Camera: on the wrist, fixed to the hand. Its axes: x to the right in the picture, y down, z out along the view.
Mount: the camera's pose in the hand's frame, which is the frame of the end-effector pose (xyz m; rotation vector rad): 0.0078 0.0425 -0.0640 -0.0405 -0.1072 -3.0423
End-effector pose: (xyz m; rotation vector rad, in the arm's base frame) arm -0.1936 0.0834 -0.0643 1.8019 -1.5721 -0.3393
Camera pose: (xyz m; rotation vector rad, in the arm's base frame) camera -0.1846 0.0972 0.0111 -1.8400 -1.9098 1.1461
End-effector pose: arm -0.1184 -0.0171 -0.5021 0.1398 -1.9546 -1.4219
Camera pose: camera -0.0733 -0.0549 -0.4521 -1.7289 -0.0287 0.9214
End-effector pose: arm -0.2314 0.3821 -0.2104 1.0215 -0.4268 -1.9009
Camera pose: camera -0.1589 0.3601 -0.2251 -0.3491 -0.8727 1.1093
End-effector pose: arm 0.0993 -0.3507 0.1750 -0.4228 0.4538 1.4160
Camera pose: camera 0.0547 -0.3738 0.1164 -0.4514 -0.4816 -1.5145
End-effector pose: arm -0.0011 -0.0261 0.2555 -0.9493 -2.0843 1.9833
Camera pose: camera 0.0389 0.0309 0.2222 1.5883 -0.8169 -0.0509
